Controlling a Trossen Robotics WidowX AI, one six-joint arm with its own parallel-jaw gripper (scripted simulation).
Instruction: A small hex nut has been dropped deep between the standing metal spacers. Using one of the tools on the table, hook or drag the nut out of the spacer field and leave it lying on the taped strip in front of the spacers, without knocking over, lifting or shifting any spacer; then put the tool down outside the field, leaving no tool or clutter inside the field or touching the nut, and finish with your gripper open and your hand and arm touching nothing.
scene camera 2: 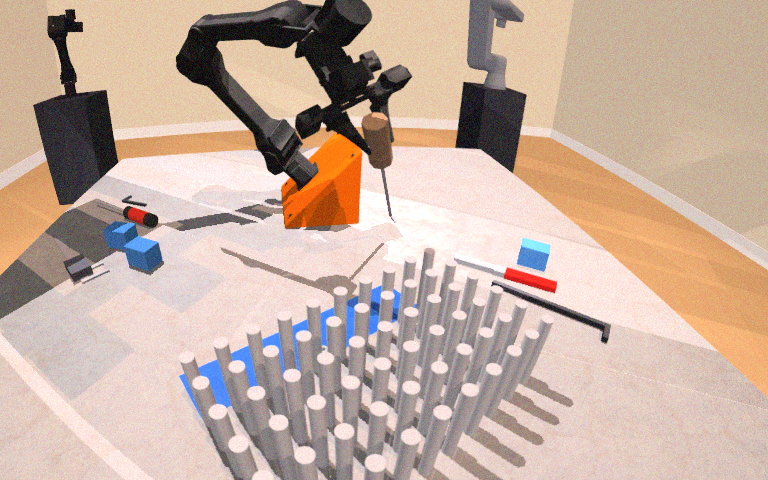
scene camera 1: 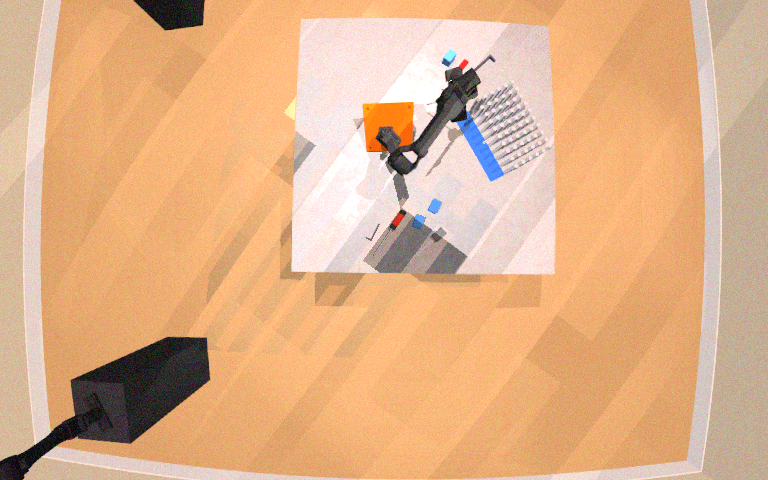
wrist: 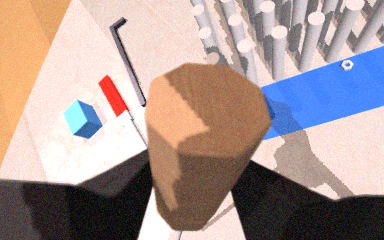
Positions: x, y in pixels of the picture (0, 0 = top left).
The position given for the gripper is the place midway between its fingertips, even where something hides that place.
The gripper [scene camera 2: 381, 148] holds a wooden-handled pick [scene camera 2: 375, 126].
